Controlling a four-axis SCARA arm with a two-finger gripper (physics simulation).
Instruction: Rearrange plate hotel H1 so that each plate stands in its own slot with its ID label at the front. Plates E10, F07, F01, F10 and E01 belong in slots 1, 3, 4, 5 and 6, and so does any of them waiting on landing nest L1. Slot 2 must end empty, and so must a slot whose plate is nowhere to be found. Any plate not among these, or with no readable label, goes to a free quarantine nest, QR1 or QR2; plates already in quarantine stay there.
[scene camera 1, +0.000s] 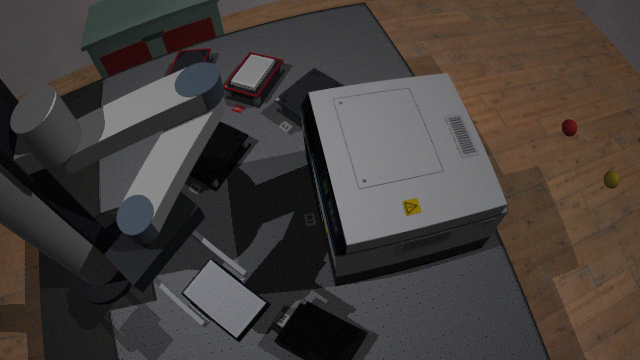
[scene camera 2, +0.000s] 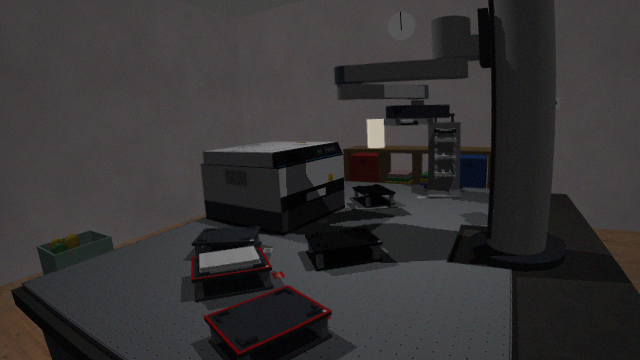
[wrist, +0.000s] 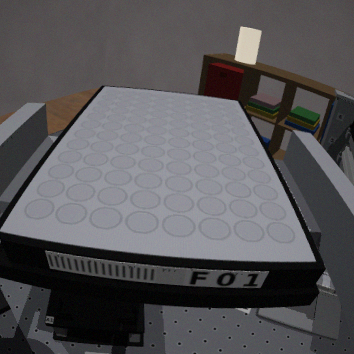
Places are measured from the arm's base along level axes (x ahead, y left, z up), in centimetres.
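Pixels of known places: gripper, fingertip midpoint: (scene camera 1: 225, 300) (wrist: 166, 135); arm's base, origin of the base link: (scene camera 1: 102, 262) (scene camera 2: 515, 251).
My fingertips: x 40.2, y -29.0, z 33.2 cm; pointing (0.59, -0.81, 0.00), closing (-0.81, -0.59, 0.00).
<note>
Ahead of a thing's pixels: the offset from my fingertips to its top centre.
My gripper (scene camera 1: 225, 299) (scene camera 2: 407, 121) (wrist: 166, 135) is shut on plate F01 @(dy +0.4, dx -0.3, dz +0.2 cm) (scene camera 1: 220, 292) (wrist: 170, 190), a pale plate with a black rim and round wells. The plate is level, with its "F01" label facing the wrist camera, high above the table. Hotel H1 (scene camera 2: 431, 162) (wrist: 340, 120), a grey tower, stands at the back in the second scene view and at the wrist view's right edge. Its slot contents are too small to read. One red-rimmed quarantine nest @(dy +72.6, dx +16.5, dz -26.3 cm) (scene camera 1: 242, 91) (scene camera 2: 232, 274) holds a white plate; the other @(dy +85.4, dx -3.4, dz -26.3 cm) (scene camera 2: 267, 320) is empty. I cannot tell which nest is L1.
A large white instrument @(dy +22.3, dx +40.7, dz -6.8 cm) (scene camera 1: 390, 150) (scene camera 2: 245, 185) stands on the table. Dark nests stand near it: one nest @(dy +49.4, dx +0.7, dz -25.9 cm) (scene camera 1: 222, 155) (scene camera 2: 342, 240), another nest @(dy +58.7, dx +30.3, dz -26.5 cm) (scene camera 1: 312, 87) (scene camera 2: 227, 235) and a third nest @(dy -5.8, dx +13.0, dz -26.3 cm) (scene camera 1: 320, 332) (scene camera 2: 374, 191) (wrist: 95, 312). The arm's column (scene camera 2: 522, 150) rises at one side.
</note>
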